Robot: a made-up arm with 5 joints.
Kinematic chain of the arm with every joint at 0, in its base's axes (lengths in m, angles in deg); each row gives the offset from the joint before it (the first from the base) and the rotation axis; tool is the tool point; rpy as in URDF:
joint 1: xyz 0.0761 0 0.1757 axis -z
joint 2: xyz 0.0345 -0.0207 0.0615 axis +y
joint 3: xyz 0.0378 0 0.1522 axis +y
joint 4: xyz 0.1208 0 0.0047 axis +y
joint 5: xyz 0.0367 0.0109 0 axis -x
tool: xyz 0 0 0 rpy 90 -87.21 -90
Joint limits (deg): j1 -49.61..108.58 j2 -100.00..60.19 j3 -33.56..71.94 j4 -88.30..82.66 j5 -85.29..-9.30
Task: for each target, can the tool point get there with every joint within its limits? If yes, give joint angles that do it. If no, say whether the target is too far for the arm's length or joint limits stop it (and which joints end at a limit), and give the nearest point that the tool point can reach.
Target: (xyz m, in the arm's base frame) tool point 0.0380 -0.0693 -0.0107
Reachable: no: joint limits stop it (at a limit: joint 1, joint 2) | nearest point 0.0252 -0.1208 0.1323 | short by 0.152 m
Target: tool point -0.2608 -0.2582 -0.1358
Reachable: no: too far | nearest point -0.0109 -0.2282 0.1338 | short by 0.369 m
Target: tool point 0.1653 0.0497 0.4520
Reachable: yes | joints -34.62 -36.09 -2.86 54.85 -71.01
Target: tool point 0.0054 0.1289 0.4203
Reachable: yes | joints 65.07 -87.50 0.36 -63.81 -60.94
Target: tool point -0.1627 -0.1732 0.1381
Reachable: no: joint limits stop it (at a limit: joint 1) | nearest point -0.0097 -0.2246 0.1381 | short by 0.161 m
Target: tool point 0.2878 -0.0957 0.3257
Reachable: yes | joints 21.91 5.51 21.50 -13.24 -60.59
